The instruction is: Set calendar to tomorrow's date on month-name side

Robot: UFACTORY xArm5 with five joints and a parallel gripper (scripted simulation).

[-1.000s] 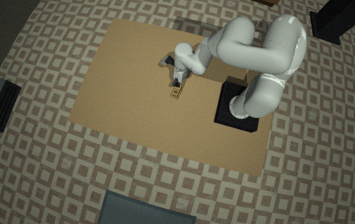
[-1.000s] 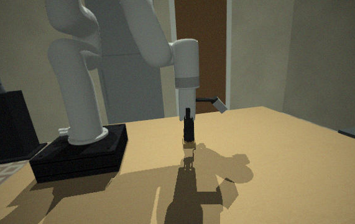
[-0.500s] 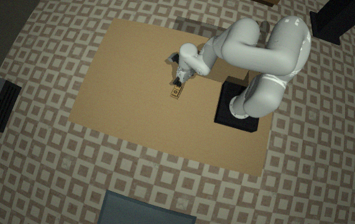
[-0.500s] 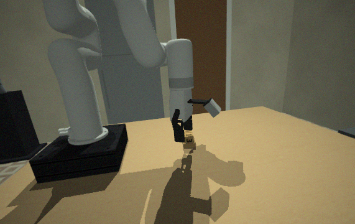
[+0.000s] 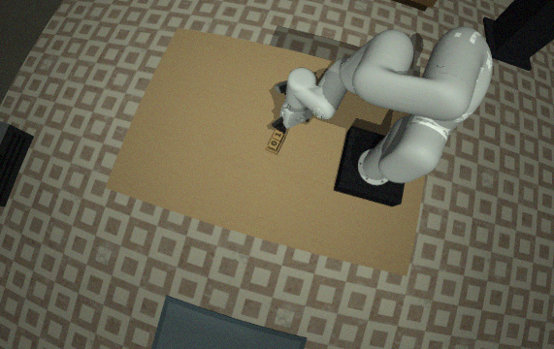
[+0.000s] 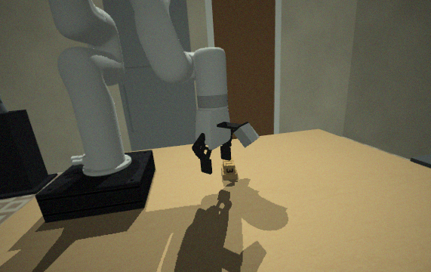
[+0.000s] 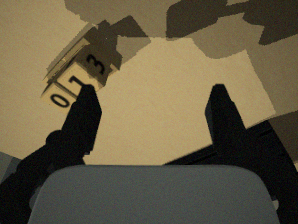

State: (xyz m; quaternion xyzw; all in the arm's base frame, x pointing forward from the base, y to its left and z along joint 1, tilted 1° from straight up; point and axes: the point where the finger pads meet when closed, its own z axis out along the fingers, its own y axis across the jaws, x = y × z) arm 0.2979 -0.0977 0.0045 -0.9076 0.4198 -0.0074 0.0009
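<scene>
The wooden date cube is 5 cm ahead of my hand, 4 cm to the left of it and 5 cm below it. Also, from my hand: wooden calendar tray: 5 cm ahead, 6 cm to the left, 6 cm below.
</scene>
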